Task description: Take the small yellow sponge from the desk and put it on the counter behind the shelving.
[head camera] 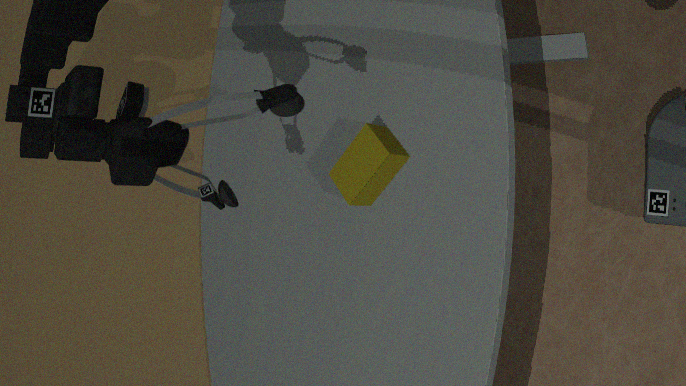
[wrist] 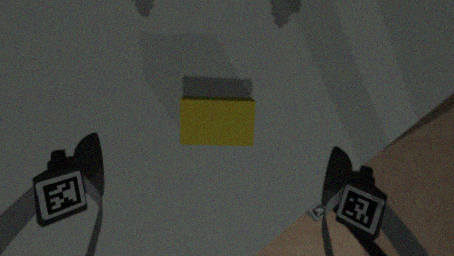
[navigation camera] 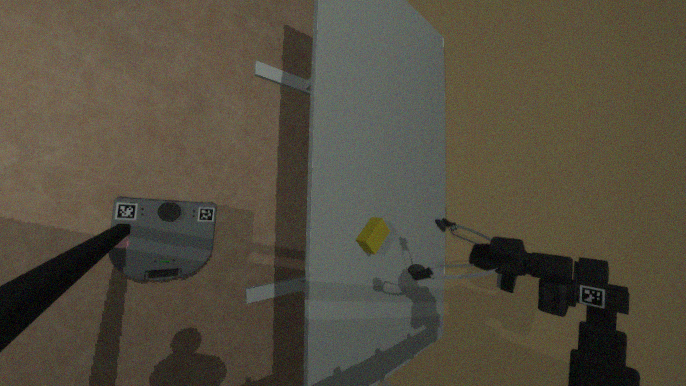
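Where they show: gripper, fingertip midpoint: (head camera: 266, 152) (wrist: 216, 160) (navigation camera: 423, 245); robot's base at its link origin: (navigation camera: 169, 210).
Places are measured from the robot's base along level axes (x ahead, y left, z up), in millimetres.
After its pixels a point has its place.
Note:
The small yellow sponge (head camera: 367, 165) @(x -17, y -517, z 765 mm) (navigation camera: 373, 235) @(x -16, y -512, z 765 mm) (wrist: 217, 122) @(x -19, y -536, z 765 mm) lies on the pale grey desk (head camera: 350, 300) @(x 190, y -572, z 720 mm) (navigation camera: 375, 125) @(x 356, y -542, z 720 mm) (wrist: 165, 215) @(x 157, y -468, z 720 mm). In the wrist view it shows near the middle, its long side running across the view. My gripper (head camera: 257, 147) @(x -23, y -539, z 920 mm) (navigation camera: 431, 248) @(x -23, y -539, z 920 mm) (wrist: 216, 160) @(x -23, y -539, z 920 mm) is open, with its fingers wide apart and nothing between them. It is above the desk's edge on the tan side, apart from the sponge. In the wrist view the sponge shows beyond the fingertips, between them from side to side. The counter and the shelving do not show in these views.
A tan surface (head camera: 100, 275) @(x 260, y -1105, z 1001 mm) (navigation camera: 550, 125) @(x 429, y -1100, z 1121 mm) borders the desk on the arm's side. My base (head camera: 667, 155) @(x -113, y -110, z 160 mm) (navigation camera: 145, 237) @(x -96, y 67, z 160 mm) stands on the brown floor (head camera: 610, 300) @(x 277, y -257, z 0 mm) (navigation camera: 150, 100) @(x 477, y 121, z 0 mm) (wrist: 420, 200) @(x -400, y 536, z 0 mm) across the desk. Pale desk feet (head camera: 565, 46) (navigation camera: 272, 72) stick out there. The arm's shadow falls on the desk.

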